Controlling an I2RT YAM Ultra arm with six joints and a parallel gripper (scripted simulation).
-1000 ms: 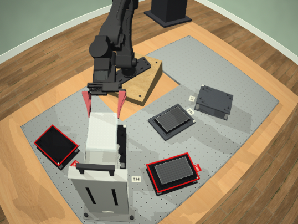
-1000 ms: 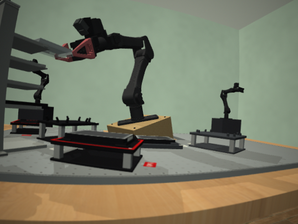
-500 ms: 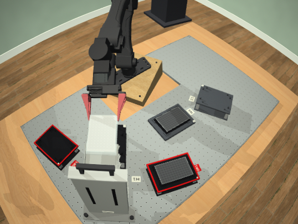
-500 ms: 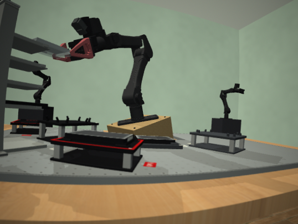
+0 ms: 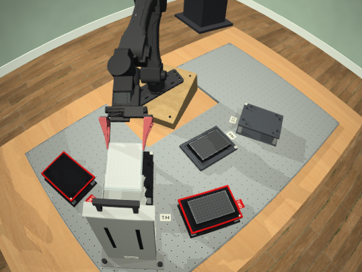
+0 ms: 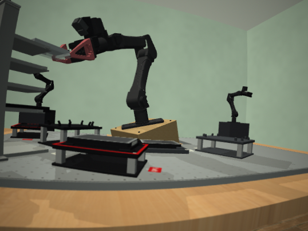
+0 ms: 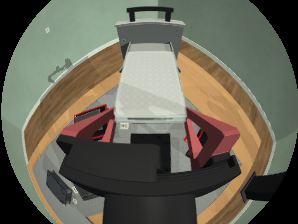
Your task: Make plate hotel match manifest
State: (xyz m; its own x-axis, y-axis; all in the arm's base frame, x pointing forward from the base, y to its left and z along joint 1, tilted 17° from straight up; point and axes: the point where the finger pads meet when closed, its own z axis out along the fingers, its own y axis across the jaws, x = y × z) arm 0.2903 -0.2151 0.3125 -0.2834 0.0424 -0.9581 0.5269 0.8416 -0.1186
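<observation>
Now: hand 5 cm short of the pale translucent plate and 3 cm to the left of it. From my hand the other things lie so: plate hotel H1 (16 cm ahead, 10 cm to the right, 11 cm below); hotel handle (16 cm ahead, 10 cm to the right, 8 cm above); red-edged quarantine nest (16 cm behind, 16 cm to the right, 23 cm below).
</observation>
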